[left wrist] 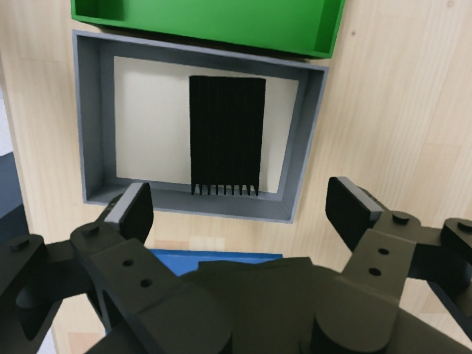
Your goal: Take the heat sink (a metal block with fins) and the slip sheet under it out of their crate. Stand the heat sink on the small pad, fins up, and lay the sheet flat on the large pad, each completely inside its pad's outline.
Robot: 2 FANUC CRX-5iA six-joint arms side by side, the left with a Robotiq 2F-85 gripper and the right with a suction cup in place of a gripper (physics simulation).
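Observation:
The black heat sink (226, 132) stands in the grey crate (199, 210), its fin ends showing along its lower edge. It rests on the cream slip sheet (151, 120), which lies on the crate floor and shows to the left and right of the heat sink. My left gripper (240, 200) is wide open, its two fingers far apart near the crate's lower edge in the view, with nothing between the pads. How high it is above the crate is hard to tell. The right arm's suction cup does not show, and neither pad can be made out.
A green crate (200, 37) stands close beside the grey crate, at the top of the view. Part of a blue container (225, 257) shows below the grey crate, mostly hidden behind the gripper body. The wooden table's edge runs down the left side of the view.

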